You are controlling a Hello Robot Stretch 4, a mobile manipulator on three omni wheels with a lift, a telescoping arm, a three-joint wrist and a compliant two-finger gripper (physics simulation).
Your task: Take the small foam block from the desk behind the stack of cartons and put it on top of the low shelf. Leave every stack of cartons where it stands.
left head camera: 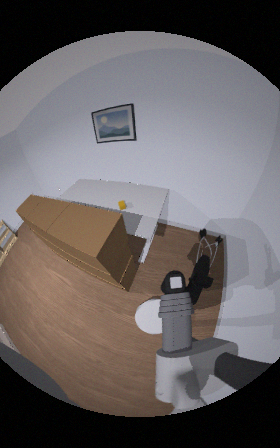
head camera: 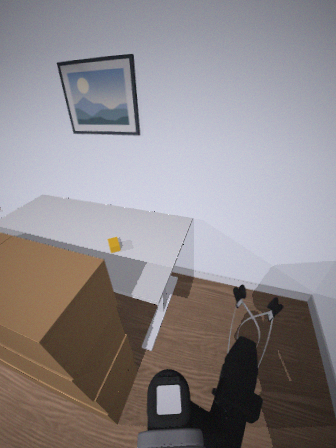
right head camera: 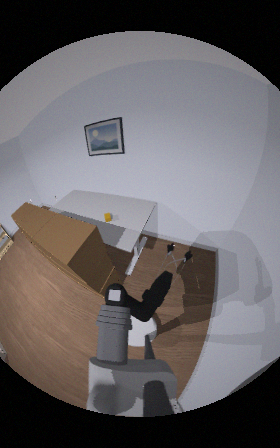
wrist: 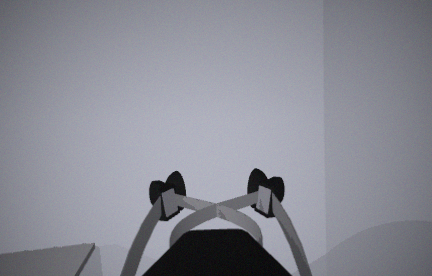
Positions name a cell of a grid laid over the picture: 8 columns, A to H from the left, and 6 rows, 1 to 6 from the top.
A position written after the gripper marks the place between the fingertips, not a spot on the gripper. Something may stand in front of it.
In view: the gripper (head camera: G4), a white desk (head camera: D4) and a framed picture (head camera: C2).
The gripper is seen too in the wrist view (wrist: E5). The white desk also shows in the left head camera view (left head camera: E3) and in the right head camera view (right head camera: D3). The framed picture is seen too in the left head camera view (left head camera: D2) and in the right head camera view (right head camera: D2).
